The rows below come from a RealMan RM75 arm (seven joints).
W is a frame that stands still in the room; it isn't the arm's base.
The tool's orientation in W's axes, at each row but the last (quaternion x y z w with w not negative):
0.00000 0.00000 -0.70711 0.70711
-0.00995 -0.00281 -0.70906 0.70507
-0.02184 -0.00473 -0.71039 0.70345
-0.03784 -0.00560 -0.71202 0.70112
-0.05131 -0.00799 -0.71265 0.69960
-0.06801 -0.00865 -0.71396 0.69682
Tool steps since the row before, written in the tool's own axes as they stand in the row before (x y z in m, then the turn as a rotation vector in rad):
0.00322 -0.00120 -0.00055 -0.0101 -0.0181 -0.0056
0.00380 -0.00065 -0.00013 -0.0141 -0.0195 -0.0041
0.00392 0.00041 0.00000 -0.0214 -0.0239 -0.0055
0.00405 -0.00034 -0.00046 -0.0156 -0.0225 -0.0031
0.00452 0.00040 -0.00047 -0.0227 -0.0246 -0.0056
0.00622 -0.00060 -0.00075 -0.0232 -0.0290 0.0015
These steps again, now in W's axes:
-0.00120 -0.00322 -0.00055 -0.0181 0.0101 -0.0056
-0.00067 -0.00380 -0.00005 -0.0195 0.0141 -0.0042
0.00037 -0.00392 0.00014 -0.0238 0.0214 -0.0057
-0.00042 -0.00406 -0.00019 -0.0224 0.0158 -0.0030
0.00030 -0.00455 -0.00011 -0.0245 0.0227 -0.0060
-0.00078 -0.00624 -0.00001 -0.0283 0.0241 0.0013

